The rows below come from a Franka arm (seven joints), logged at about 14 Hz.
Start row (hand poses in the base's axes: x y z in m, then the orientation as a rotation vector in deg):
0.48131 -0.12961 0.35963 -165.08 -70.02 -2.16
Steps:
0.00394 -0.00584 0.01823 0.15 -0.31 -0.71
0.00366 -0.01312 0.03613 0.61 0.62 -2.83
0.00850 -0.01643 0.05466 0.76 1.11 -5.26
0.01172 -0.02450 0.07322 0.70 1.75 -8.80
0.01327 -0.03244 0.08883 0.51 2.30 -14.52
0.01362 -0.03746 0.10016 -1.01 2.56 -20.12
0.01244 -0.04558 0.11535 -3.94 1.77 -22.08
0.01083 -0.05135 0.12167 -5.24 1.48 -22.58
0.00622 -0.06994 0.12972 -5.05 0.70 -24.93
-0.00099 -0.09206 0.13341 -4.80 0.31 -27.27
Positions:
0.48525 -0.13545 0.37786 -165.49 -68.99 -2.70
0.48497 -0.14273 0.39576 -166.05 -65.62 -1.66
0.48981 -0.14604 0.41429 -167.14 -61.98 -1.07
0.49303 -0.15411 0.43285 -168.83 -56.73 -0.14
0.49458 -0.16205 0.44846 -171.49 -48.24 0.71
0.49493 -0.16707 0.45979 -174.96 -40.13 1.97
0.49375 -0.17519 0.47498 173.61 36.75 -2.58
0.49214 -0.18096 0.48130 172.48 35.74 -2.93
0.48753 -0.19955 0.48935 173.04 32.18 -1.70
0.48032 -0.22167 0.49304 173.72 28.65 -0.98

